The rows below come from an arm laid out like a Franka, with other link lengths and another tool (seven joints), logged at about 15 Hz.
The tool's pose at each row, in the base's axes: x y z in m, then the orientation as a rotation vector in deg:
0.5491 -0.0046 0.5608 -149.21 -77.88 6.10
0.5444 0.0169 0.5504 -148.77 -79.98 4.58
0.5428 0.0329 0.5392 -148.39 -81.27 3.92
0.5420 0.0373 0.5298 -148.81 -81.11 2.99
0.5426 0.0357 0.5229 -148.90 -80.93 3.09
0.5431 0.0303 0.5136 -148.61 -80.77 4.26
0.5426 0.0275 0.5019 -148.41 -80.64 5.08
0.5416 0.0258 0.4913 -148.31 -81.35 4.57
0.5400 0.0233 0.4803 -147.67 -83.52 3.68
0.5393 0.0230 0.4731 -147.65 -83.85 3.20
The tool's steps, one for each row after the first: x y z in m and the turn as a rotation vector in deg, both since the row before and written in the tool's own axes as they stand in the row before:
0.0146 -0.0135 0.0140 -0.94 0.52 -1.47
0.0119 -0.0077 0.0135 -0.43 0.18 -0.92
0.0028 -0.0012 0.0100 -0.55 0.44 0.18
-0.0014 0.0026 0.0065 0.03 -0.04 0.14
-0.0048 0.0049 0.0083 0.65 -0.55 0.07
-0.0031 0.0033 0.0112 0.45 -0.38 0.06
-0.0024 0.0022 0.0103 -0.37 0.15 -0.48
-0.0034 0.0021 0.0107 -0.68 0.16 -1.52
-0.0010 0.0008 0.0071 -0.27 0.20 -0.23

